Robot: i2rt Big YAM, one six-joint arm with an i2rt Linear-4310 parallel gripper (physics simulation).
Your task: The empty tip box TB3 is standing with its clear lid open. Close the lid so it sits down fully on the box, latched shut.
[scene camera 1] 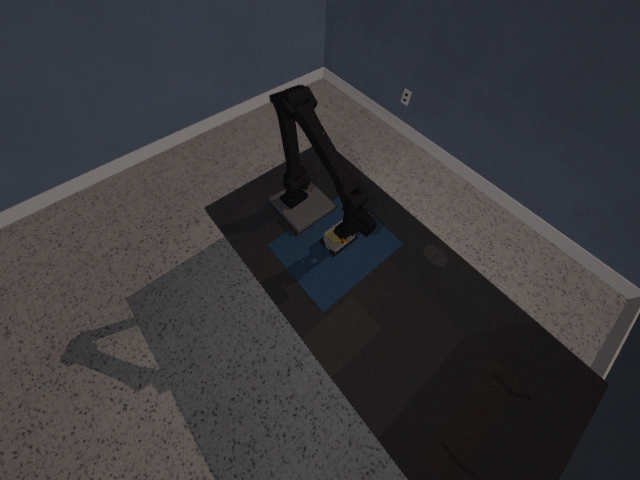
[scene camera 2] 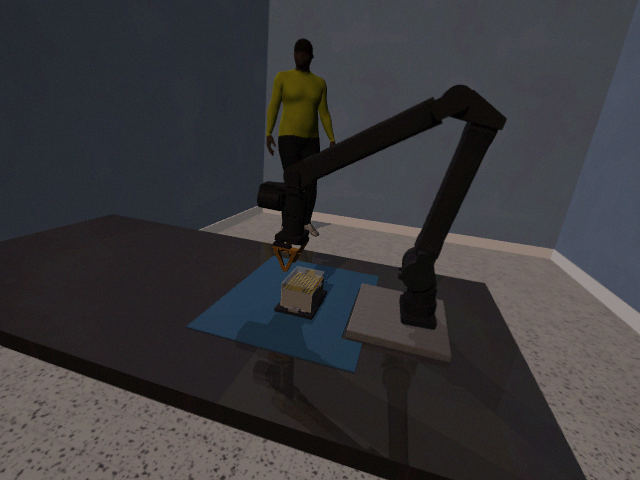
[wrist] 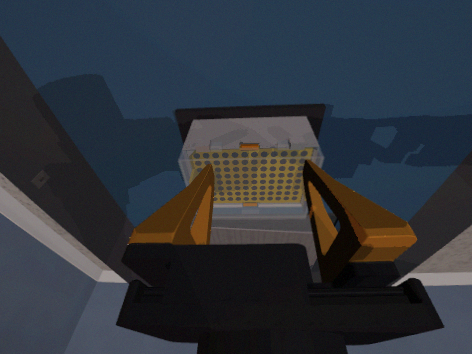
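Pixels of known places: gripper, between the fingertips: (scene camera 1: 347, 238) (scene camera 2: 289, 266) (wrist: 257, 168); arm's base, origin of its link: (scene camera 1: 294, 198) (scene camera 2: 416, 313).
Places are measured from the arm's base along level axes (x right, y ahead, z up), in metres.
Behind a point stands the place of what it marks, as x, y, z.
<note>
The tip box TB3 (scene camera 1: 330, 244) @[0.061, 0.323, 0.039] (scene camera 2: 296, 301) @[-0.061, 0.314, 0.007] (wrist: 250, 129) @[0.004, 0.352, 0.006] stands upright, with pale walls and a yellow deck full of round holes. The clear lid (scene camera 2: 310, 270) @[0.045, 0.303, 0.052] (wrist: 185, 168) @[-0.053, 0.349, 0.052] shows as faint transparent edges around the deck and rising above it in scene camera 2; its exact angle and its hinge are hard to make out. Orange tabs show at the middle of two opposite sides in the wrist view. My gripper (scene camera 2: 290, 268) @[0.009, 0.358, 0.070] (wrist: 257, 168) @[0.009, 0.358, 0.070] is open and empty, pointing down. Its orange fingertips are above the box's top level, over the side away from scene camera 2, and span much of the deck in the wrist view.
The box is on a dark flat base (scene camera 2: 298, 312) @[-0.077, 0.302, -0.015] (wrist: 250, 109) @[0.006, 0.362, -0.018] on a blue mat (scene camera 1: 330, 284) @[0.184, 0.435, -0.025] (scene camera 2: 242, 310) @[-0.099, 0.446, -0.025] (wrist: 235, 55) @[-0.003, 0.411, -0.025]. The arm stands on a grey plate (scene camera 1: 307, 215) @[0.024, 0.123, 0.003] (scene camera 2: 382, 322) @[-0.069, 0.089, -0.004] beside the mat. A person (scene camera 2: 299, 103) in yellow stands beyond the dark table (scene camera 2: 129, 289) @[-0.099, 0.782, -0.028].
</note>
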